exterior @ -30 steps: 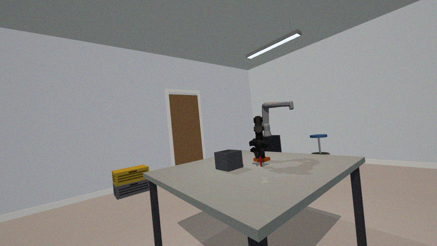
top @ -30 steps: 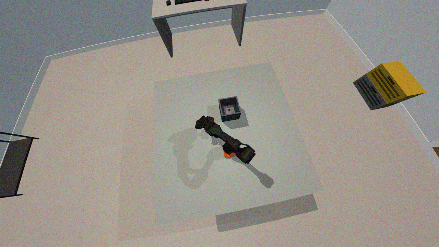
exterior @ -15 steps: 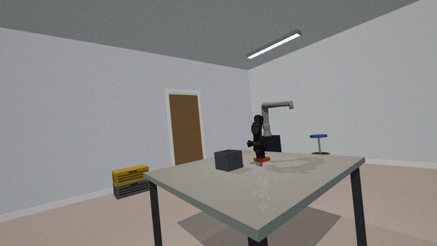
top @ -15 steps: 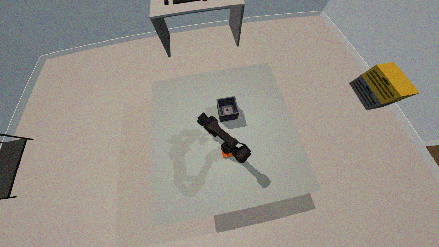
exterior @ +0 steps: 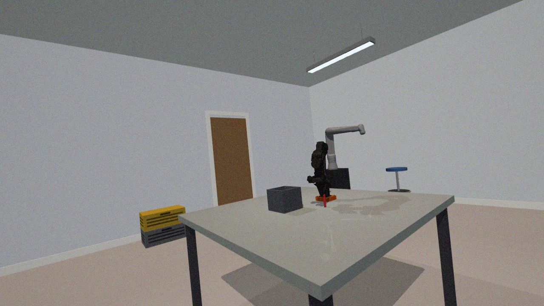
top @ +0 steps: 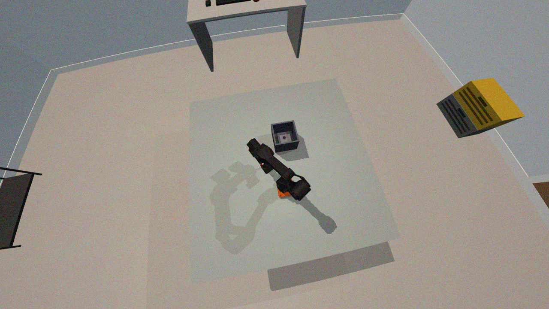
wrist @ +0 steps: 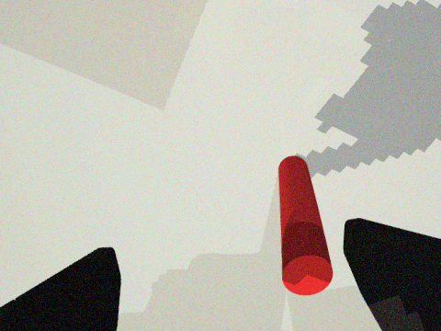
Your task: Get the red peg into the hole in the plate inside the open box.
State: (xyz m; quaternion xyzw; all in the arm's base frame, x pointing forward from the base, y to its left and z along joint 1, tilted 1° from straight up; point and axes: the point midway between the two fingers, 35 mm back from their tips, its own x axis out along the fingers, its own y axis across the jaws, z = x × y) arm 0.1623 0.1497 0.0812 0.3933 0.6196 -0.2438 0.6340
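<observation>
The red peg is 20 mm behind my gripper tip and 40 mm below it. Round my gripper tip: light plate (170 mm ahead, 170 mm to the right, 30 mm below).
</observation>
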